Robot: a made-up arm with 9 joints. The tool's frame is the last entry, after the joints. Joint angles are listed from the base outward. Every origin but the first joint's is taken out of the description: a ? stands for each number. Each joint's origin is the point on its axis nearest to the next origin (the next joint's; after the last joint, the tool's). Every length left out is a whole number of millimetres.
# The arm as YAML. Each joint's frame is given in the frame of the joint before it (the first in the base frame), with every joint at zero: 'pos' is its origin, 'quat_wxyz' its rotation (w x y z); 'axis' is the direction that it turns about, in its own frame. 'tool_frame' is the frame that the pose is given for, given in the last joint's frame.
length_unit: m
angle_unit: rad
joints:
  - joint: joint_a
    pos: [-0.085, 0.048, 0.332]
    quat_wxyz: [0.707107, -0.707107, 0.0, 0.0]
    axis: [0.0, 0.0, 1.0]
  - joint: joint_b
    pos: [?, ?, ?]
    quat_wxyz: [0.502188, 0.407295, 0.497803, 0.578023]
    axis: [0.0, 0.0, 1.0]
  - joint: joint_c
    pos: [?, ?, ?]
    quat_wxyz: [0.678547, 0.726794, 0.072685, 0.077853]
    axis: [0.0, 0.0, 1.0]
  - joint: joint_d
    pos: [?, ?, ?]
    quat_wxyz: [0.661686, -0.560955, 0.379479, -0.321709]
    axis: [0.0, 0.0, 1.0]
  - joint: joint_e
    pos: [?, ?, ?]
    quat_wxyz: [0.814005, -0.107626, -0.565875, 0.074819]
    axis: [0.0, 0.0, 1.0]
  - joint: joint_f
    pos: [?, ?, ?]
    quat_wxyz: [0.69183, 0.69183, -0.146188, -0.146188]
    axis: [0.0, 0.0, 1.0]
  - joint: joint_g
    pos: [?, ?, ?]
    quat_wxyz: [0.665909, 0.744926, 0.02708, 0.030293]
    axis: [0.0, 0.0, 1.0]
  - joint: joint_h
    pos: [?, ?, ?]
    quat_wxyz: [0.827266, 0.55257, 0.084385, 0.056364]
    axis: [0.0, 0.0, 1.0]
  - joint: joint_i
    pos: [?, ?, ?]
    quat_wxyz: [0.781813, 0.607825, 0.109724, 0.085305]
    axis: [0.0, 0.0, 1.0]
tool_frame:
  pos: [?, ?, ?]
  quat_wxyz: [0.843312, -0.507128, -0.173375, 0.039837]
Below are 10 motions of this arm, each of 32 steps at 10 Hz.
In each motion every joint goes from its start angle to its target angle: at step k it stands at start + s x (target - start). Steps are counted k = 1, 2, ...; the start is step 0. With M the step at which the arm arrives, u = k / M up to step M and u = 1 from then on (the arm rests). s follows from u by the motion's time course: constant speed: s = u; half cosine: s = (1 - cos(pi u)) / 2; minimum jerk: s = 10 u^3 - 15 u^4 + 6 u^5.
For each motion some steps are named. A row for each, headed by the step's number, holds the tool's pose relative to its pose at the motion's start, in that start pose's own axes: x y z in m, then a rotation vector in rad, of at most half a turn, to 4 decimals.
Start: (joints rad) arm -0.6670 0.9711 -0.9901 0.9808 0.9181 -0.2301 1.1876 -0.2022 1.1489
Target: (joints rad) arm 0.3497 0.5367 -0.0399 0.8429 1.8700 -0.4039 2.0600 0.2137 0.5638
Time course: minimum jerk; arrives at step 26
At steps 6, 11, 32:
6: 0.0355 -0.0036 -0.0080 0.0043 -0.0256 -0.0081
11: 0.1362 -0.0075 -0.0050 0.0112 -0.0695 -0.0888
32: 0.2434 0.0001 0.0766 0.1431 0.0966 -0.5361

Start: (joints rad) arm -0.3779 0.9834 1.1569 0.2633 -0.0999 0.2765 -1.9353 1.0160 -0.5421
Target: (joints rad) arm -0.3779 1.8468 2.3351 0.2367 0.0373 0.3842 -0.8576 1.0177 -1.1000
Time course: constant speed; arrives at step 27
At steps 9, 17, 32:
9: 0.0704 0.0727 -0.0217 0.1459 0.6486 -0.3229
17: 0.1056 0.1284 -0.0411 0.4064 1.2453 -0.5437
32: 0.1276 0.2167 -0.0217 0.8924 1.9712 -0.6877

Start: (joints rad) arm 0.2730 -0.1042 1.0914 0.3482 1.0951 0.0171 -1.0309 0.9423 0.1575
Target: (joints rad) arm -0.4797 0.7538 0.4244 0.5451 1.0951 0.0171 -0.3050 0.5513 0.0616
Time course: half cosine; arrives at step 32
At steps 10, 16, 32:
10: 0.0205 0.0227 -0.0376 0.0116 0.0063 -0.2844
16: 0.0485 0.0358 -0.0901 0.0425 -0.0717 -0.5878
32: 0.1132 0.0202 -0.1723 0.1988 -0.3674 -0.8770

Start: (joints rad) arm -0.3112 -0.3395 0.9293 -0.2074 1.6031 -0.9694 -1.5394 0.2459 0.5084
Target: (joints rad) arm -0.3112 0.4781 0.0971 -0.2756 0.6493 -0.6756 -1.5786 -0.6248 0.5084
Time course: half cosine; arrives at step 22
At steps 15, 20, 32:
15: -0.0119 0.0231 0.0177 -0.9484 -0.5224 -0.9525
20: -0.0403 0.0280 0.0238 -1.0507 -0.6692 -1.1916
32: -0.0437 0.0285 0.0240 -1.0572 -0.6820 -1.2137

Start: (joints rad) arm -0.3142 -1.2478 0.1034 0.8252 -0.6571 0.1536 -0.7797 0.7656 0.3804
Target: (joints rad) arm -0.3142 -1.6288 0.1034 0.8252 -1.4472 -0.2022 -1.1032 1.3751 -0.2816
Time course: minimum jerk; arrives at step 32
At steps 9, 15, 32:
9: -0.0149 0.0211 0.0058 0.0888 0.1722 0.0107
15: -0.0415 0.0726 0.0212 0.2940 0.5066 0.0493
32: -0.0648 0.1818 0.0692 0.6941 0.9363 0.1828

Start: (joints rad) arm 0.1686 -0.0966 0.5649 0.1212 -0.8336 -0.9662 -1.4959 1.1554 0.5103
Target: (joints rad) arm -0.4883 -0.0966 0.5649 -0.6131 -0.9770 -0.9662 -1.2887 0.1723 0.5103
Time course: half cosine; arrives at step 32
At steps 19, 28, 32:
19: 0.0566 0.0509 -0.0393 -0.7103 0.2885 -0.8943
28: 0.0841 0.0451 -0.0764 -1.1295 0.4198 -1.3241
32: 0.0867 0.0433 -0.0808 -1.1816 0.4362 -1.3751

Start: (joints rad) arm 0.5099 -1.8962 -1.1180 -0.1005 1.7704 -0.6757 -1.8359 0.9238 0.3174
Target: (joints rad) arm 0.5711 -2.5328 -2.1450 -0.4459 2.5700 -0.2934 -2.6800 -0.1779 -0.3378
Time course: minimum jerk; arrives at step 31
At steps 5, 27, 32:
5: 0.0023 -0.0045 0.0007 -0.0816 -0.0083 -0.0467
27: 0.0703 0.0404 0.1757 -2.0960 -1.2180 -0.7218
32: 0.0723 0.0489 0.1758 -2.1119 -1.2620 -0.6999

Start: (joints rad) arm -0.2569 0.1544 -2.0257 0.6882 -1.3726 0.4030 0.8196 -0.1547 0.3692
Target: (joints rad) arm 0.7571 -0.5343 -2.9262 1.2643 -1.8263 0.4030 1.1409 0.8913 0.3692
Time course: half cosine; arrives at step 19
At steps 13, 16, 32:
13: -0.2240 -0.4109 0.1444 -0.8933 1.4679 -0.0745
16: -0.2473 -0.4426 0.2490 -0.9828 1.7352 -0.3965
32: -0.2523 -0.4458 0.2879 -1.0074 1.8094 -0.5366

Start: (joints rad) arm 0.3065 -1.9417 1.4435 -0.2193 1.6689 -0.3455 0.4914 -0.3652 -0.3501
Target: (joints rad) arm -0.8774 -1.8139 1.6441 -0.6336 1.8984 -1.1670 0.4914 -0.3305 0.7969
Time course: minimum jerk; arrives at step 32
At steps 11, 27, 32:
11: -0.1070 0.0008 0.0022 -0.0680 -0.0825 0.4634
27: -0.2407 -0.2608 0.1368 0.8046 -0.0420 1.9861
32: -0.2334 -0.2725 0.1421 0.8763 -0.0285 2.0287

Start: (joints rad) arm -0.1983 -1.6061 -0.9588 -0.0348 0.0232 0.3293 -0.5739 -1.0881 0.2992
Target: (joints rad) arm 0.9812 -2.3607 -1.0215 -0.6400 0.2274 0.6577 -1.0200 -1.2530 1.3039
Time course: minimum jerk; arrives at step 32
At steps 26, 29, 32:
26: 0.3828 -0.2041 0.1110 0.0924 -1.5975 1.5520
29: 0.4001 -0.1970 0.1216 0.1259 -1.6488 1.6310
32: 0.4030 -0.1956 0.1234 0.1320 -1.6573 1.6445

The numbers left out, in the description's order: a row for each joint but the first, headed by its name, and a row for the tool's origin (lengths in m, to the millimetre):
joint_b: -0.007 0.003 0.0
joint_c: 0.011 0.027 0.0
joint_d: -0.161 -0.058 0.0
joint_e: -0.109 -0.202 0.0
joint_f: -0.057 -0.128 0.0
joint_g: 0.06 0.039 0.0
joint_h: 0.173 0.15 0.0
joint_i: -0.036 0.067 0.0
tool: 0.001 0.125 0.0

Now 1 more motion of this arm.
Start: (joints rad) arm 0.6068 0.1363 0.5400 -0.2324 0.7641 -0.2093 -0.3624 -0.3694 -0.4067
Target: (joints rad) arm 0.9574 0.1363 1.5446 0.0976 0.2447 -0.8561 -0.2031 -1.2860 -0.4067
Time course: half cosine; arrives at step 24
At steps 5, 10, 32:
5: -0.0084 0.0147 -0.0157 -0.0122 0.0528 -0.1049
10: -0.0278 0.0551 -0.0536 -0.0409 0.1834 -0.3773
32: -0.0431 0.1614 -0.1192 -0.0940 0.4443 -1.0092

